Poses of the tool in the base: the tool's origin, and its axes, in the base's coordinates. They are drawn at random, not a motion.
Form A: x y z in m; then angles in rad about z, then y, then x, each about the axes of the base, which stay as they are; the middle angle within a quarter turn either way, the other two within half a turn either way.
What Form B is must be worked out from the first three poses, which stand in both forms.
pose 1, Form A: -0.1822 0.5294 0.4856 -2.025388 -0.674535 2.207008
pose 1, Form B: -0.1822 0.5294 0.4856 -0.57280 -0.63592 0.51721 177.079
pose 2, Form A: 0.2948 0.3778 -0.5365 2.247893 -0.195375 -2.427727
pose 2, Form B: 0.2948 0.3778 -0.5365 -0.43469 0.82813 0.35390 172.219
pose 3, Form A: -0.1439 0.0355 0.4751 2.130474 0.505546 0.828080
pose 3, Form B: -0.1439 0.0355 0.4751 0.41380 -0.24460 0.87689 140.093
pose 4, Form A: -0.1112 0.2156 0.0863 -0.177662 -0.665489 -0.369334
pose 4, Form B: -0.1112 0.2156 0.0863 -0.39481 -0.91667 -0.06203 42.900
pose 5, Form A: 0.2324 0.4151 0.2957 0.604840 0.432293 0.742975
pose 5, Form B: 0.2324 0.4151 0.2957 0.74558 0.15956 0.64703 64.524
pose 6, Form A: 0.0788 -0.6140 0.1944 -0.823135 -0.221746 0.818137
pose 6, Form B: 0.0788 -0.6140 0.1944 0.70064 0.11321 -0.70448 70.208
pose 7, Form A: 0.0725 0.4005 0.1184 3.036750 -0.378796 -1.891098
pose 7, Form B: 0.0725 0.4005 0.1184 0.15291 -0.79542 -0.58644 165.948
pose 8, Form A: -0.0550 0.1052 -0.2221 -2.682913 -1.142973 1.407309
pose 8, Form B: -0.0550 0.1052 -0.2221 -0.53561 -0.44473 0.71787 157.511
